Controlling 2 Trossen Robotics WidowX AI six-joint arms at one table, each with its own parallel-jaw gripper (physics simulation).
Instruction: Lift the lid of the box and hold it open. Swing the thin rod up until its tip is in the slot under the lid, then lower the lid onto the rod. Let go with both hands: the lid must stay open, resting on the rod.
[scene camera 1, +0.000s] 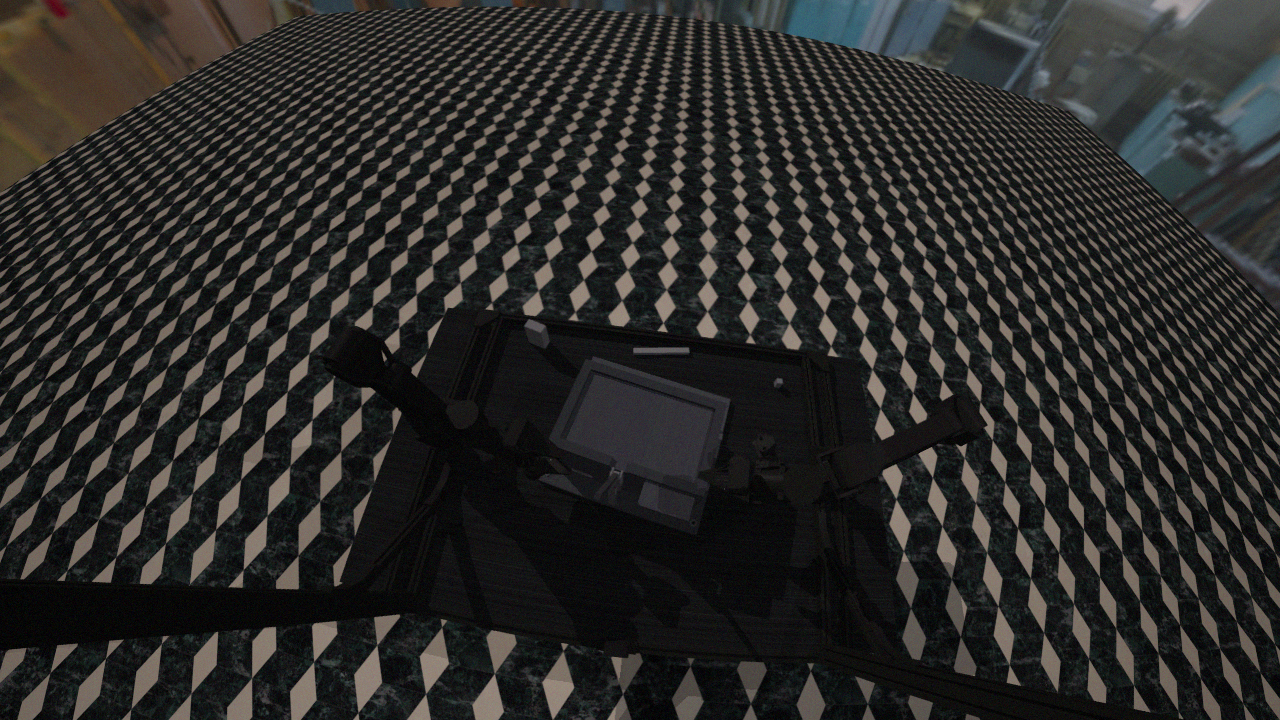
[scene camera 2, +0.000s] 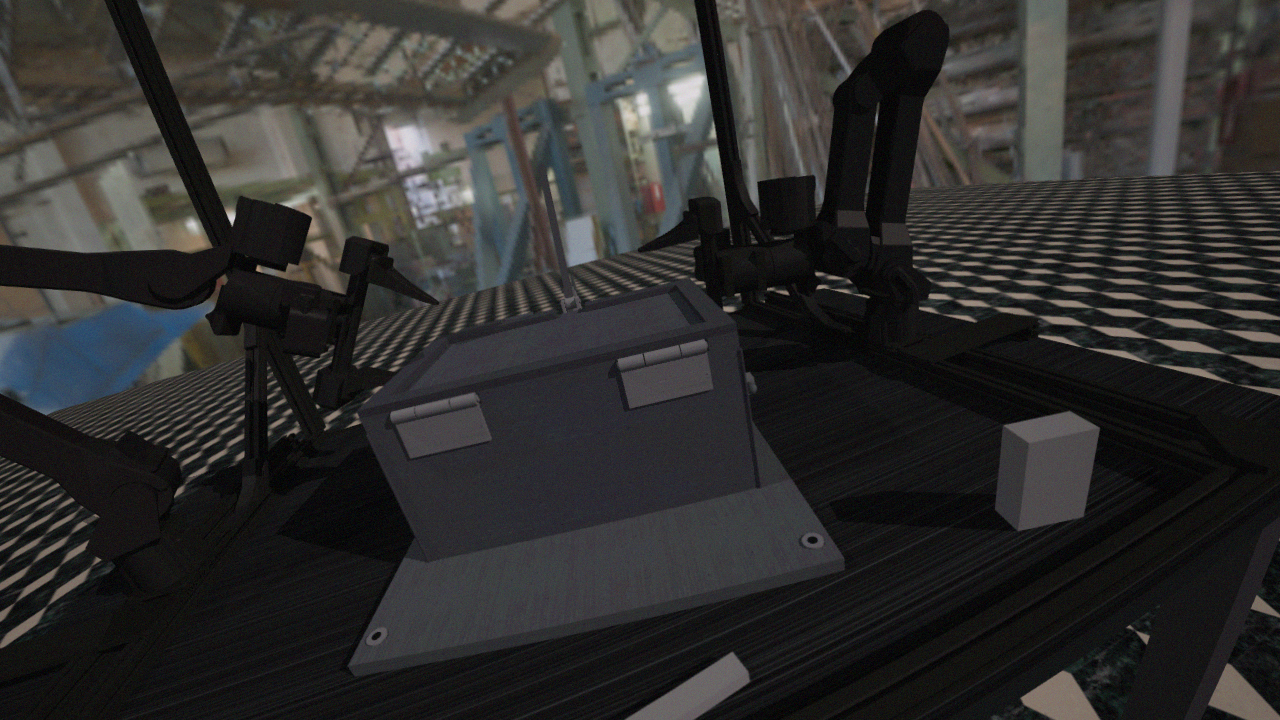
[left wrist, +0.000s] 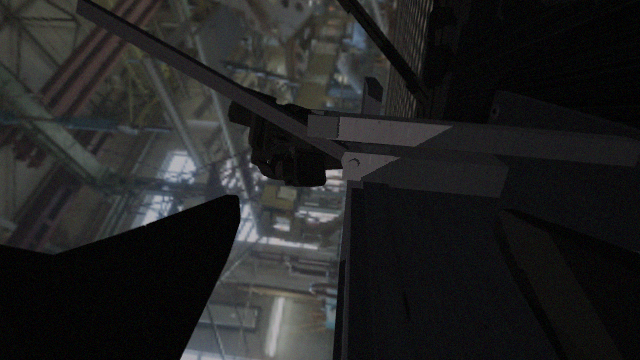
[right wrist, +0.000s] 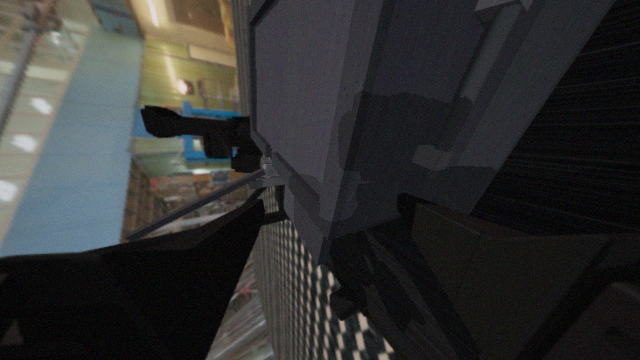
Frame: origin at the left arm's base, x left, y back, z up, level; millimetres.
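Where they show: left gripper, fingertip midpoint: (scene camera 1: 567, 464) (scene camera 2: 644, 287) (left wrist: 366, 214) (right wrist: 258, 155); right gripper, fingertip midpoint: (scene camera 1: 707, 479) (scene camera 2: 428, 342) (right wrist: 330, 202); left arm's base, origin of the base link: (scene camera 2: 893, 337); right arm's base, origin of the base link: (scene camera 2: 174, 575).
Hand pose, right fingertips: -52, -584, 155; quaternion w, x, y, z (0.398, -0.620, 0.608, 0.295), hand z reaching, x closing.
Observation:
Each offset is from my right fingertips to the top centre of the thing, as dx, dy, dz. "spot": to the spot under its first point. Level surfaces: height alone.
The grey box (scene camera 2: 566, 443) stands on its grey base plate @(spot: +255, +112, -162) (scene camera 2: 602, 572) in the middle of the dark table. Its lid @(+94, +136, -10) (scene camera 1: 640, 422) (scene camera 2: 566, 336) (right wrist: 293, 89) lies down on the box, with two hinges facing scene camera 2. The thin rod (scene camera 2: 555, 236) (left wrist: 229, 91) (right wrist: 201, 203) stands up from its bracket @(spot: -9, +179, -6) (left wrist: 358, 164) at the box's front and reaches above the lid. My left gripper (scene camera 2: 680, 239) (scene camera 1: 530, 465) is open and empty, level with the lid near the rod. My right gripper (scene camera 2: 345, 265) (scene camera 1: 745, 467) is open and empty beside the box's other end.
A white bar @(+378, +100, -164) (scene camera 1: 660, 350) (scene camera 2: 695, 689) lies on the table behind the box. A small pale block @(+361, +431, -98) (scene camera 1: 536, 332) stands at the back left and a small round knob @(+321, -218, -149) (scene camera 1: 777, 383) at the back right. A checkered floor surrounds the dark table @(dz -174) (scene camera 1: 637, 607).

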